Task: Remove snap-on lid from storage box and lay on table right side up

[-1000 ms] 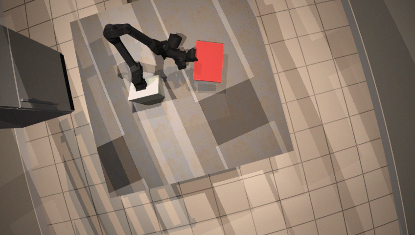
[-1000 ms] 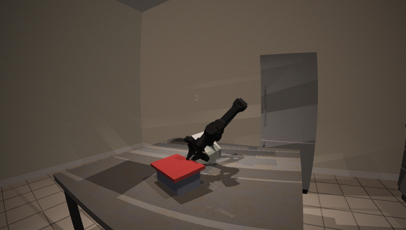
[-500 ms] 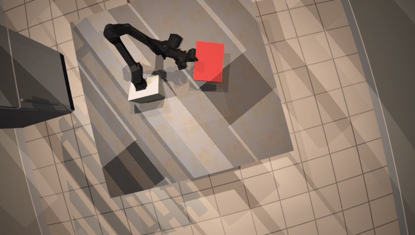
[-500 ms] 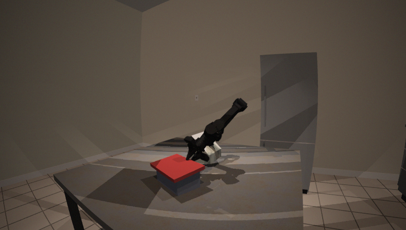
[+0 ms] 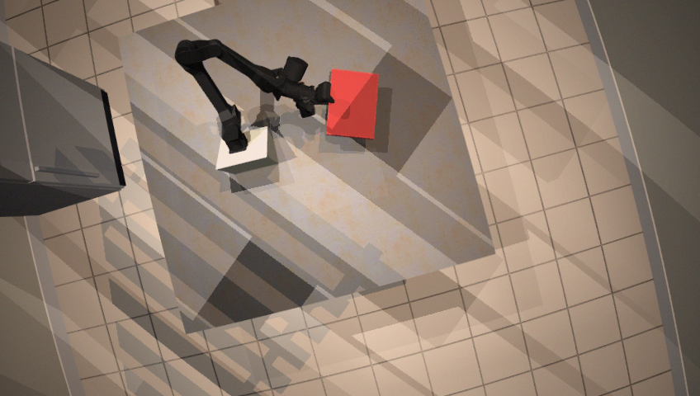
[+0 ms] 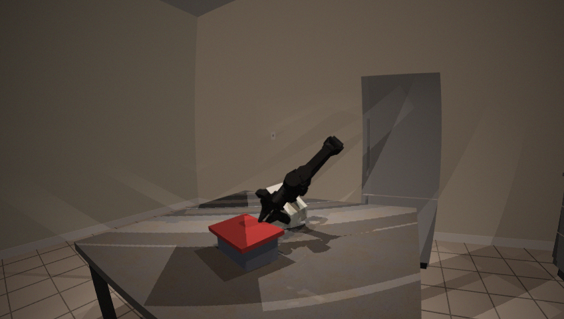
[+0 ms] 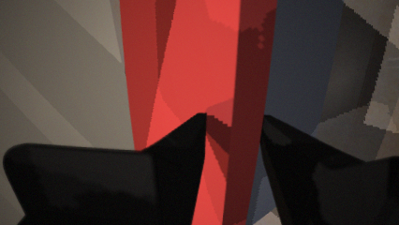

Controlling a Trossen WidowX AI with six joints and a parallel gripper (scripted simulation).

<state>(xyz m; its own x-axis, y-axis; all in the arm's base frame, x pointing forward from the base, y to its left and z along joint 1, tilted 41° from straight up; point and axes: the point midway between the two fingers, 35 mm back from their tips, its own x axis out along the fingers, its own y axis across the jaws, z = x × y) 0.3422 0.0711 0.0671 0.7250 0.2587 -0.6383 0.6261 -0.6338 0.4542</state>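
Right now my gripper tip is 7 cm short of the lid and 2 cm to the left of it. From my gripper tip the other things lie so: blue-grey storage box 7 cm ahead, 6 cm below, 2 cm to the right.
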